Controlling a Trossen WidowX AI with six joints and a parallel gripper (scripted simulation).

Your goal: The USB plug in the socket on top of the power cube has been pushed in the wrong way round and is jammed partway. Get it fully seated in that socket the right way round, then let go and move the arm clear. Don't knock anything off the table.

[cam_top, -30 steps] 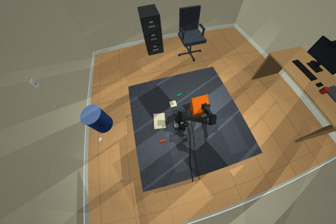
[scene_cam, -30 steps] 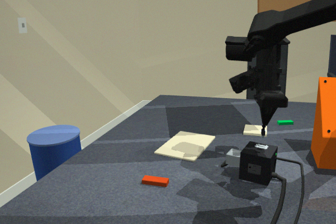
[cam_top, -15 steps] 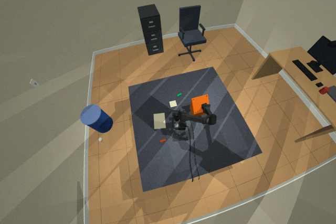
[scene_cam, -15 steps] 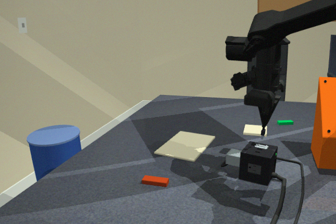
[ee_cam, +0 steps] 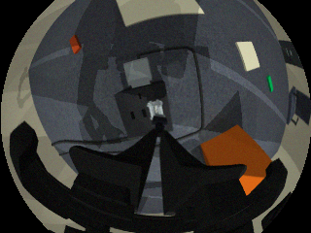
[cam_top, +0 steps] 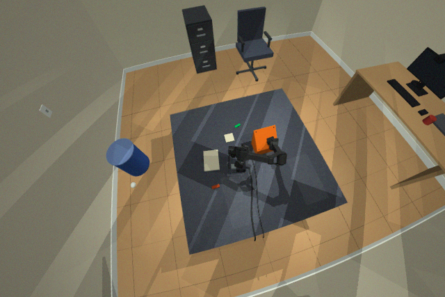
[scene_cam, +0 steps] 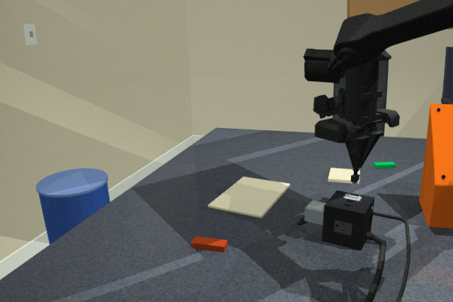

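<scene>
Right now my gripper tip is 2 cm above the usb plug. Also, from my gripper tip: red block: 26 cm ahead, 13 cm below, 10 cm to the left; large cream pad: 23 cm ahead, 13 cm to the right, 13 cm below; small cream pad: 29 cm to the right, 13 cm below, 1 cm ahead.
</scene>
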